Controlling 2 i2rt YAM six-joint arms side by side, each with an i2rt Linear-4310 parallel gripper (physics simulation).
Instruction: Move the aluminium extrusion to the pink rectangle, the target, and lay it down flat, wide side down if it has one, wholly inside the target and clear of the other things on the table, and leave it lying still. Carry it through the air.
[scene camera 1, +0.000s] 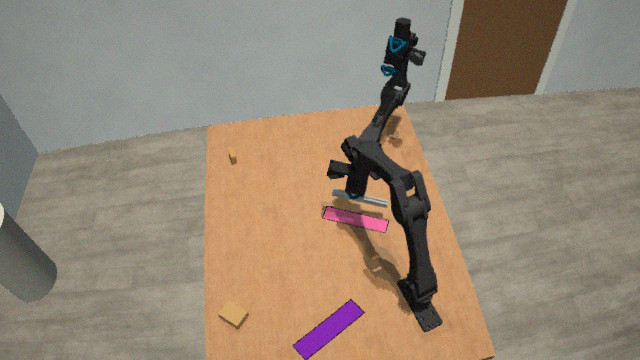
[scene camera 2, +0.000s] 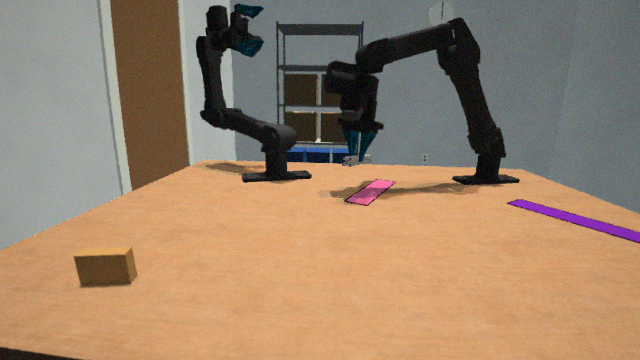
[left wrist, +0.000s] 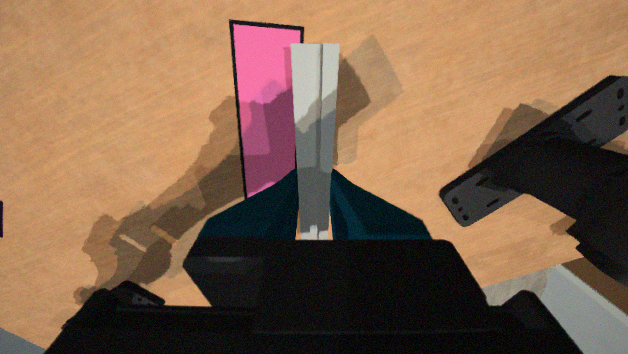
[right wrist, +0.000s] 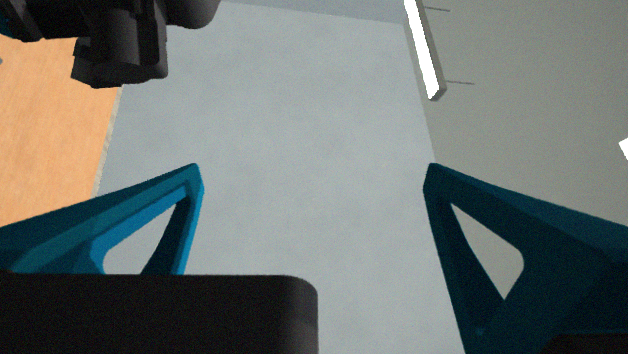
Note:
I see my left gripper, my right gripper, an aluminium extrusion and a pink rectangle.
My left gripper shows as well in the left wrist view. My right gripper shows as well in the right wrist view.

